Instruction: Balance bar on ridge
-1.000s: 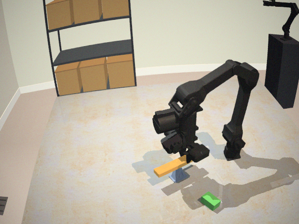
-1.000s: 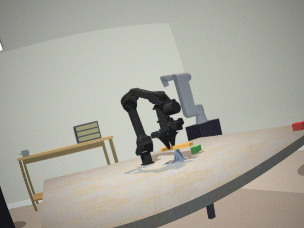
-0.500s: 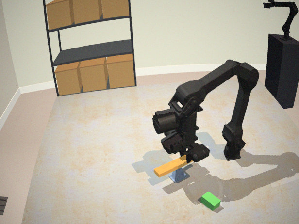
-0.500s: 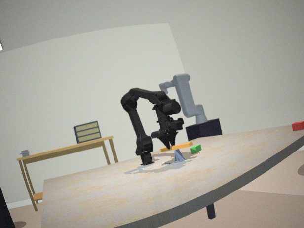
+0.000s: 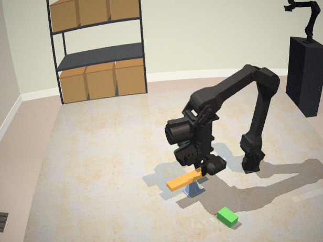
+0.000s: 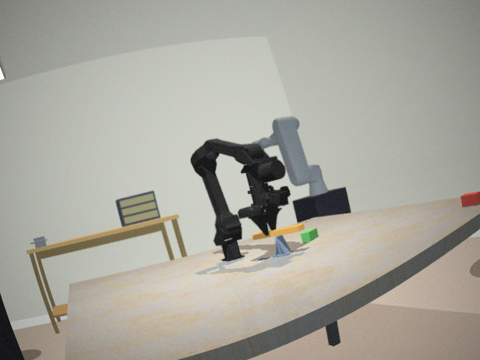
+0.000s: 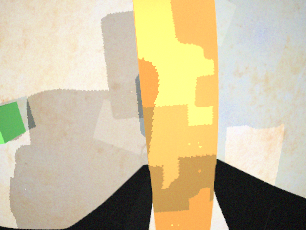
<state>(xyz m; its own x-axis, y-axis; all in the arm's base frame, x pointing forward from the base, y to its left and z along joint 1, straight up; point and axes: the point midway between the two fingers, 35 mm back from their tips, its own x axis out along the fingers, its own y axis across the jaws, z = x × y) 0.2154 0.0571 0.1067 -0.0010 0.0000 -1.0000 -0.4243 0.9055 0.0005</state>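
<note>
My gripper tip is 3 cm short of the orange bar and 1 cm to the right of it. From my gripper tip the other things lie so: green block 18 cm to the left, 6 cm below, 6 cm behind; red block 52 cm ahead, 44 cm to the left, 6 cm below.
</note>
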